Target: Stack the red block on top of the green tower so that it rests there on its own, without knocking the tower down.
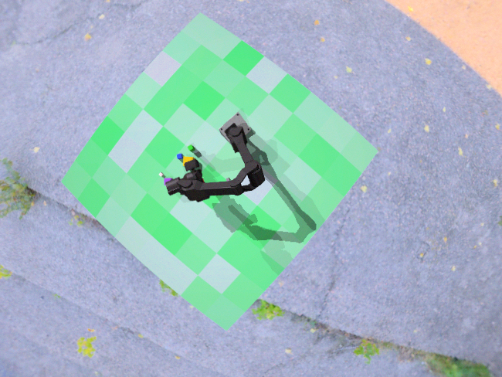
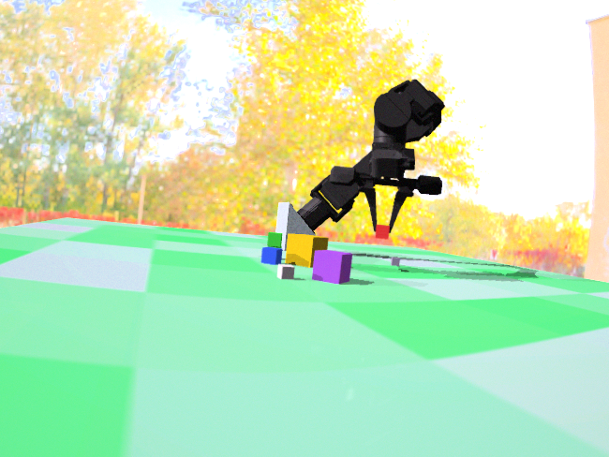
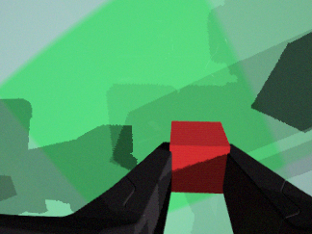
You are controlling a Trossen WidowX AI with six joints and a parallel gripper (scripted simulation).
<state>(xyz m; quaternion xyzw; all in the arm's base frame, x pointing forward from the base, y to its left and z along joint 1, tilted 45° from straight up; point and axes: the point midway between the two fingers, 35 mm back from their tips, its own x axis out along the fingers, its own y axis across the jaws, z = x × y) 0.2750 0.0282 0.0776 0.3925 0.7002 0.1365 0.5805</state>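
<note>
The green block lies 170 mm to the right of my gripper tip, 70 mm behind it and 30 mm below it. Also, from my gripper tip: large yellow block (120 mm to the right, 40 mm below, 10 mm behind); then red block (right at my gripper tip); then tiny grey block (100 mm behind, 80 mm to the left, 60 mm below).
</note>
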